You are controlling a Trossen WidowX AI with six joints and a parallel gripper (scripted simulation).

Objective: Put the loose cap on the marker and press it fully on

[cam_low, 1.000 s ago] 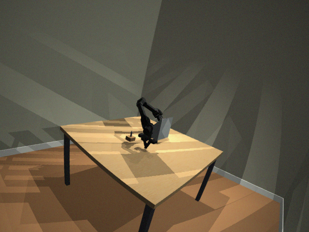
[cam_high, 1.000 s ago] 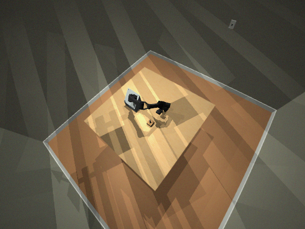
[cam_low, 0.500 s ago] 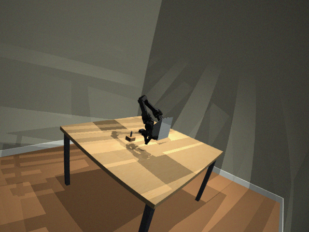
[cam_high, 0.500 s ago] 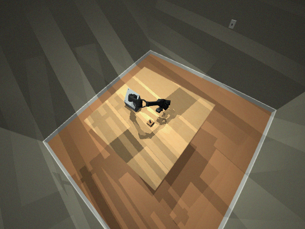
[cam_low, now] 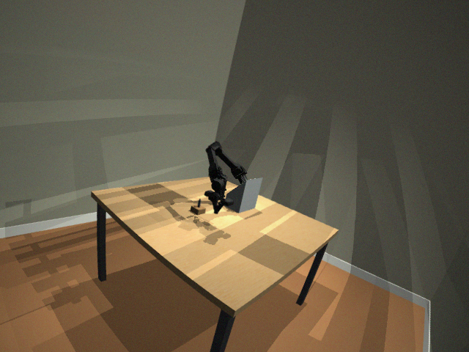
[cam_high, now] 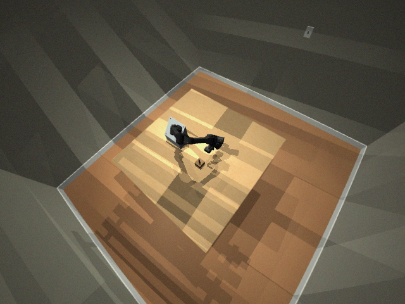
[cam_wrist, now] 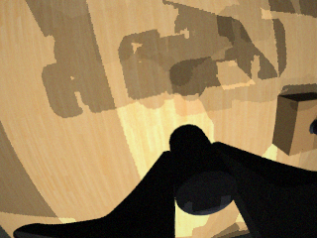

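The holder block lies 4 cm behind my gripper tip, 17 cm to the right of it and 7 cm below it. Also, from my gripper tip: black marker cap (1 cm above).
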